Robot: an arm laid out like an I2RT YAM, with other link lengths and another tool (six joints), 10 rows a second.
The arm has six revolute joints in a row. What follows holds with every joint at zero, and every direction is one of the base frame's. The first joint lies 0.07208 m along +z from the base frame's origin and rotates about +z. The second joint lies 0.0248 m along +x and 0.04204 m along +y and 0.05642 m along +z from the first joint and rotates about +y. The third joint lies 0.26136 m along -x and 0.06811 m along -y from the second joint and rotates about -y. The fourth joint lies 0.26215 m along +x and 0.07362 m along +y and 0.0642 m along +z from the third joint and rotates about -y. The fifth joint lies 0.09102 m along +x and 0.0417 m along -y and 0.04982 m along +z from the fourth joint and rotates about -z. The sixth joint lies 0.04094 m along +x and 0.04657 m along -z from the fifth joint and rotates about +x. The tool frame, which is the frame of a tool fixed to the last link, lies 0.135 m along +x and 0.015 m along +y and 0.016 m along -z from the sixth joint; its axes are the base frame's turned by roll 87.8, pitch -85.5 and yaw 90 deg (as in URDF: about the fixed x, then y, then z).
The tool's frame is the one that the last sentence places.
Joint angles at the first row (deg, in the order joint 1, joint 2, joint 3, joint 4, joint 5, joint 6):
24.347, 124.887, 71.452, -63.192, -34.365, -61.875
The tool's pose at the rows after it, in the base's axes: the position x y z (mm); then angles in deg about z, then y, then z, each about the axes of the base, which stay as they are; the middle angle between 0 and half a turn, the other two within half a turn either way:
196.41, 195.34, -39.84, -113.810, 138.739, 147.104
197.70, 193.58, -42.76, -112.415, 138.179, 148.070
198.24, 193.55, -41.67, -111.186, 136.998, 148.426
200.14, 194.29, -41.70, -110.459, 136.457, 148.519
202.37, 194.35, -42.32, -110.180, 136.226, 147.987
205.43, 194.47, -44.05, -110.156, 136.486, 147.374
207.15, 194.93, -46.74, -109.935, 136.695, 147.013
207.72, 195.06, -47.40, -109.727, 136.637, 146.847
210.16, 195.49, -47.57, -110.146, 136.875, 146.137
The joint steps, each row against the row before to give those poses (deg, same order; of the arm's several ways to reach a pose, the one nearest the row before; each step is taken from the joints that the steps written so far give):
-0.527, 1.847, 1.319, -0.968, 0.000, 0.087
-0.352, 1.494, 1.143, -0.876, 0.177, -0.261
-0.352, 1.144, 1.230, -1.493, -0.527, -0.089
-0.176, 0.881, 1.056, -0.794, -0.264, 0.175
-0.351, 0.440, 0.441, -0.091, -0.265, 0.352
-0.265, 0.264, 0.263, 0.441, 0.000, 0.523
-0.088, 0.351, 0.088, 0.614, 0.000, 0.617
-0.087, 0.177, 0.089, 0.089, -0.088, 0.265
-0.176, -0.087, 0.087, 0.350, -0.087, 0.263

